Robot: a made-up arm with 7 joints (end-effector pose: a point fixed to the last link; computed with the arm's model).
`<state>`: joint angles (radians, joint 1 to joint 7).
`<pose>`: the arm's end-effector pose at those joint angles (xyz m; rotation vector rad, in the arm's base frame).
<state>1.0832 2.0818 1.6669 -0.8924 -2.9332 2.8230 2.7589</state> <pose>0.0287 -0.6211 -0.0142 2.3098 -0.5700 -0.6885</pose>
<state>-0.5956 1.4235 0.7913 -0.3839 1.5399 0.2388 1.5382</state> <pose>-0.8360 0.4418 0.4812 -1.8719 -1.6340 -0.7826</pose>
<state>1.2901 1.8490 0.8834 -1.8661 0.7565 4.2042 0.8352</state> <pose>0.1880 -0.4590 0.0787 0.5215 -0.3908 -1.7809</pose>
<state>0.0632 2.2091 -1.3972 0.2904 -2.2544 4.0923 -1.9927</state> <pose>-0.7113 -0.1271 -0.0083 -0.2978 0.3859 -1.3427</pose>
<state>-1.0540 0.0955 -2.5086 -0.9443 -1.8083 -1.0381 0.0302</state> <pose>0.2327 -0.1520 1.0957 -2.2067 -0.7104 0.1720</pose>
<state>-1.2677 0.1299 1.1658 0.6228 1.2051 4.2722 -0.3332</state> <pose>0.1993 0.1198 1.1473 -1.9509 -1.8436 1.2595</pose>
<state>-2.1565 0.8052 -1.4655 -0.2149 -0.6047 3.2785 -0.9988</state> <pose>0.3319 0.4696 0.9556 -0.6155 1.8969 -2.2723</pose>
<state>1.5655 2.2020 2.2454 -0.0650 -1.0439 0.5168 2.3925</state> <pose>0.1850 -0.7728 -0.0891 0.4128 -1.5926 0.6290</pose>
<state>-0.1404 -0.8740 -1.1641 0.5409 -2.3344 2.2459 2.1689</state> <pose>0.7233 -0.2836 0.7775 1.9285 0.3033 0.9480</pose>
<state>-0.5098 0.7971 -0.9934 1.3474 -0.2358 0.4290 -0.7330</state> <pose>-0.4904 -0.2709 1.0489 1.8868 -1.0905 1.0125</pose>
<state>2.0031 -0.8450 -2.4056 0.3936 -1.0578 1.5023 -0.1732</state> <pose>-0.1165 0.6944 1.0279 -0.4236 0.3900 1.3594</pose>
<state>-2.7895 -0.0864 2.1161 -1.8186 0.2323 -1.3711 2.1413</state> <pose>-0.3571 0.2875 0.8800 -0.3107 1.1929 -1.6253</pose>
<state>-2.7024 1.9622 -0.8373 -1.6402 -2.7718 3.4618 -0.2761</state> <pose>0.4023 -0.0488 0.1972 1.2953 1.3216 1.7874</pose>
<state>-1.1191 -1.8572 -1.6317 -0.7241 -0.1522 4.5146 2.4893</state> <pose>0.4210 -0.6387 0.2352 -0.9287 -0.9539 0.3407</pose>
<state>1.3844 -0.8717 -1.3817 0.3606 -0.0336 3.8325 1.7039</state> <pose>0.3515 0.5437 0.9326 0.5989 -1.5608 -0.2990</pose>
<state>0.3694 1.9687 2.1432 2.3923 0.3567 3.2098 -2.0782</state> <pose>-0.2240 0.0463 0.2368 -2.1933 0.0821 1.4181</pose>
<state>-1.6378 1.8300 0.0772 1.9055 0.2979 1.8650 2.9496</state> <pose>-0.0608 0.5147 0.7117 -0.1681 -0.1554 -1.5412</pose>
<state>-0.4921 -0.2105 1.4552 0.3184 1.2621 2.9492 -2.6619</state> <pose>0.1970 0.0076 1.1807 1.6414 -0.8149 1.8526</pose>
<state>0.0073 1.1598 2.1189 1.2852 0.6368 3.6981 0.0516</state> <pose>-0.5524 0.2061 0.4673 0.3841 0.0066 -0.8364</pose>
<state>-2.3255 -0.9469 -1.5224 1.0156 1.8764 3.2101 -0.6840</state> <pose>-0.6632 -0.1142 0.7010 -0.9474 0.1398 -0.7867</pose>
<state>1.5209 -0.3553 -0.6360 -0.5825 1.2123 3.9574 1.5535</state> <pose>-0.0134 0.2579 1.1958 2.2711 0.5373 0.6933</pose>
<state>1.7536 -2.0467 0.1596 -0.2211 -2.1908 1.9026 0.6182</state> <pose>-0.2127 0.7745 0.1566 0.2539 -2.3193 -1.4579</pose>
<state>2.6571 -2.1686 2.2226 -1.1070 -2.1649 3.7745 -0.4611</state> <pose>-0.1571 0.5037 0.0301 0.5177 -0.6833 -1.6543</pose>
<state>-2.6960 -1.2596 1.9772 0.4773 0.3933 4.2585 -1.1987</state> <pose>-0.5593 -0.4294 0.7625 -1.8508 -1.5449 -0.8714</pose>
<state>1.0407 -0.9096 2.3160 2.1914 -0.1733 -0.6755 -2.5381</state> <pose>-0.1648 0.1353 0.7427 2.8600 -0.0444 1.0722</pose>
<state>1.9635 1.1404 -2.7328 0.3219 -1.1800 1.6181 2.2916</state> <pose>0.4796 -0.6799 0.8117 -0.5812 1.7369 -2.1040</pose>
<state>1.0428 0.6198 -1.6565 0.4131 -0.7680 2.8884 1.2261</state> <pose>-0.1032 -0.4765 1.1023 -0.4726 0.7432 2.8859</pose>
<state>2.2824 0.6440 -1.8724 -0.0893 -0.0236 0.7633 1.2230</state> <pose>0.3678 -0.4172 1.1695 -0.6191 0.9653 -1.1522</pose>
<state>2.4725 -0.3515 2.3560 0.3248 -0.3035 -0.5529 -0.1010</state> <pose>-0.2135 0.0866 1.3137 1.5692 -1.8456 0.8945</pose>
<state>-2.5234 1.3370 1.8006 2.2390 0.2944 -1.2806 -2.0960</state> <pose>0.2703 -0.0513 0.4122 -1.3725 0.2533 0.7490</pose>
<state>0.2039 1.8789 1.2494 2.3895 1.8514 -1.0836 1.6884</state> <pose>-0.1738 0.1911 0.3321 2.4608 -0.5892 -0.4640</pose>
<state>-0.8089 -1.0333 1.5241 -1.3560 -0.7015 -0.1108 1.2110</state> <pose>-0.0575 -0.6808 0.7059 0.0657 1.8280 -0.7553</pose>
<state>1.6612 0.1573 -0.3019 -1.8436 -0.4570 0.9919 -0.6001</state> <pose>0.0027 -0.3819 0.6482 0.4356 1.8309 -1.9874</pose>
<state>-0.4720 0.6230 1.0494 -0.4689 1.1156 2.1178 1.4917</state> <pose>-0.5253 0.0532 1.0863 0.4472 -0.8211 0.4152</pose>
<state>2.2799 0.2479 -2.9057 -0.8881 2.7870 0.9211 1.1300</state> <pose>0.0501 0.1530 1.2907 -0.9418 -0.8381 0.0120</pose>
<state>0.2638 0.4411 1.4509 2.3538 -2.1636 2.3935 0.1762</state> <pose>-0.2831 0.1705 0.6436 1.2803 -2.6696 -0.4507</pose>
